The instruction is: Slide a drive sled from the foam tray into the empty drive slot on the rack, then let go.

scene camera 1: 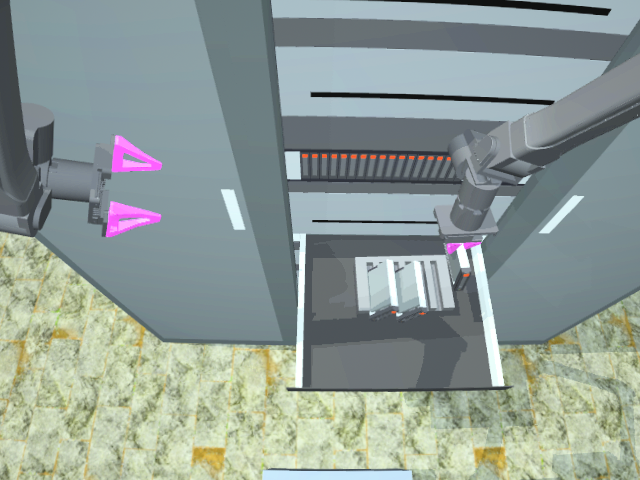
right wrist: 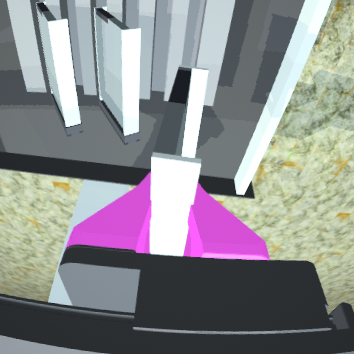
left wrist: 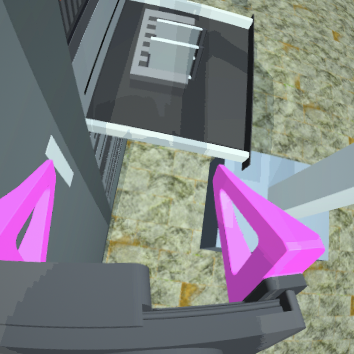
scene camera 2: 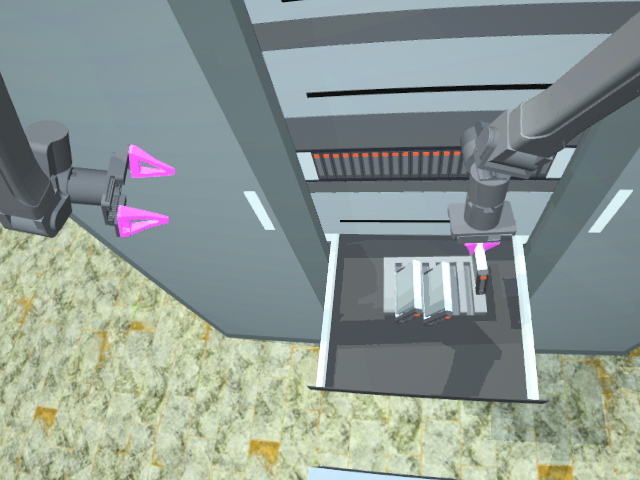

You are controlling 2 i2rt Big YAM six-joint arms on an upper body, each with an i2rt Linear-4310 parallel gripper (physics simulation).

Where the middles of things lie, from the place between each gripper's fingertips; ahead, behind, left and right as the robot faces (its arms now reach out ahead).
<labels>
Right now the dark foam tray (left wrist: 141, 77) is 440 mm to the right of my left hand and 390 mm below it.
The dark foam tray is 190 mm below my right hand and 60 mm to the left of it.
</labels>
